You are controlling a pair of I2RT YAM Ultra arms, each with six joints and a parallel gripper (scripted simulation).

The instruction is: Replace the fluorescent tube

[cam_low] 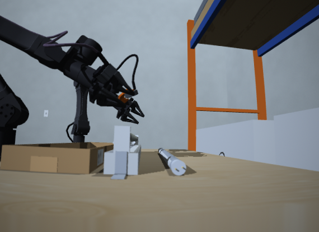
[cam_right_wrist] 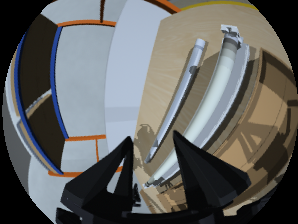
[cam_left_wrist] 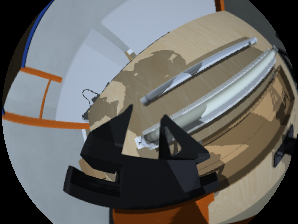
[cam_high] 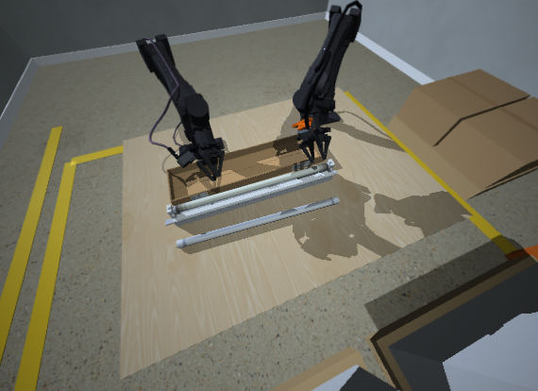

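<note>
The white fixture lies 120 mm to the left of my right hand, 120 mm below it and 10 mm ahead of it. Round my right hand: brown carton: 150 mm below, 130 mm to the left, 130 mm behind; LED tube: 160 mm below, 120 mm ahead, 110 mm to the left; old fluorescent tube: 130 mm to the left, 110 mm below, 10 mm ahead.
</note>
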